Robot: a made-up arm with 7 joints.
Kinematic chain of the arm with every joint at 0, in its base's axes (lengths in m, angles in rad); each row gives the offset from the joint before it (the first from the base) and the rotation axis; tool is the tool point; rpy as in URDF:
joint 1: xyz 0 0 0 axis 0.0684 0.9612 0.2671
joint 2: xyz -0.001 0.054 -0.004 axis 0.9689 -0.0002 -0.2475
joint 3: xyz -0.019 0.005 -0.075 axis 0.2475 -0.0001 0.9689
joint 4: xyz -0.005 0 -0.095 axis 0.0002 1 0
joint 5: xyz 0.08 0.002 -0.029 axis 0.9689 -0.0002 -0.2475
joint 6: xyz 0.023 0 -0.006 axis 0.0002 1 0
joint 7: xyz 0.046 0 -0.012 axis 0.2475 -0.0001 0.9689
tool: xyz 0 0 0 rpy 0 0.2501 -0.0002
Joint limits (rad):
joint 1: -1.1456..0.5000
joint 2: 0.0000..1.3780
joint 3: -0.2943..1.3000
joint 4: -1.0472..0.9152
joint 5: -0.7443..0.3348
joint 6: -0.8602..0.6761
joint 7: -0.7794..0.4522
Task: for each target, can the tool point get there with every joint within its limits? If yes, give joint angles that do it. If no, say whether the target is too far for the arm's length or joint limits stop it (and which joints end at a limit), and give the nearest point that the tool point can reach.
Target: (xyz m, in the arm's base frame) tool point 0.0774 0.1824 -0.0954
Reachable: yes | joints 0.3655 0.7626 0.4169 -0.3518 0.0579 -0.6836 -0.0816
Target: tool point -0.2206 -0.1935 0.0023
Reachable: no: joint limits stop it (at a limit: joint 1, joint 2, joint 3, joint 4, joint 5, joint 6) | nearest point 0.0138 0.0369 -0.0691 | short by 0.336 m
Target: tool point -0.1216 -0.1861 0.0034
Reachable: no: joint limits stop it (at a limit: joint 1, joint 2, joint 3, joint 4, joint 5, joint 6) | nearest point 0.0138 0.0369 -0.0691 | short by 0.271 m
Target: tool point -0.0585 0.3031 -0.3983
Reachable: no: too far | nearest point -0.0399 0.2248 -0.2744 | short by 0.148 m
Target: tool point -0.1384 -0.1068 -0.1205
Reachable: no: joint limits stop it (at a limit: joint 1, joint 2, joint 3, joint 4, joint 5, joint 6) | nearest point -0.1528 0.0170 -0.2783 | short by 0.201 m
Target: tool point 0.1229 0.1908 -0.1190
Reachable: yes | joints 0.1242 0.9800 0.0738 -0.0535 -0.0944 -0.6240 0.1966
